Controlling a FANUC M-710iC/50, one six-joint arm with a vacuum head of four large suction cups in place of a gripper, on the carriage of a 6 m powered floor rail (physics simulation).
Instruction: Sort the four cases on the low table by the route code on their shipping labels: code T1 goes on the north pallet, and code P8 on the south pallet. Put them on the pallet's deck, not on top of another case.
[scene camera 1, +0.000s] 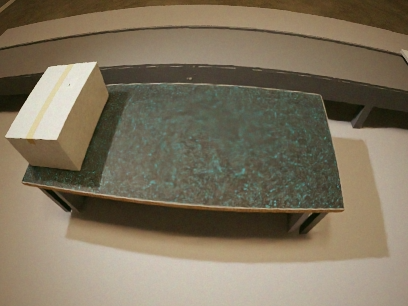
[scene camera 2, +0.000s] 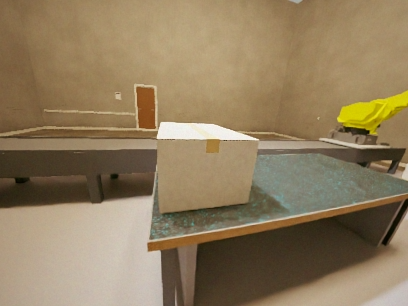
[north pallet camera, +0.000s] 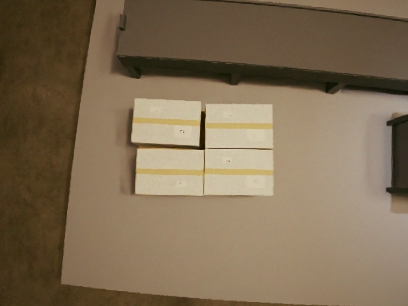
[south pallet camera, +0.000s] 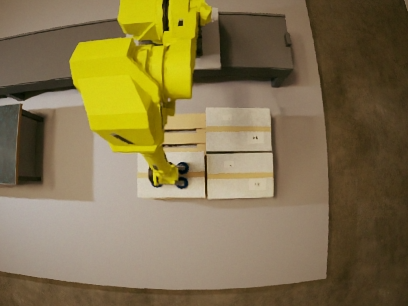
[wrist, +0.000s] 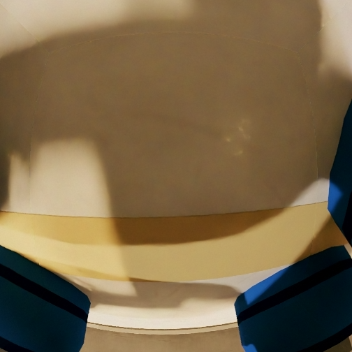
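Observation:
One white taped case (scene camera 1: 47, 102) (scene camera 2: 205, 175) stands at one end of the low table (scene camera 1: 225, 145) (scene camera 2: 345, 175); its code is not readable. My vacuum gripper (south pallet camera: 169, 176) (wrist: 162, 305) is down at the top of a white case (south pallet camera: 195, 190) (wrist: 175, 100) on the near left part of the south pallet (south pallet camera: 185, 121); its blue cups are at the case top, and whether suction holds is not visible. That case looks level with its neighbour. Its label is hidden in the south pallet view. The north pallet is almost hidden under its cases.
Two cases (south pallet camera: 238, 129) (south pallet camera: 240, 175) fill the right side of the south pallet; bare slats show behind my case. Several cases (north pallet camera: 167, 122) (north pallet camera: 239, 172) stand in two rows on the north pallet. The long grey rail (scene camera 1: 200, 47) (scene camera 2: 60, 157) (north pallet camera: 250, 37) (south pallet camera: 255, 42) runs behind the table and pallets.

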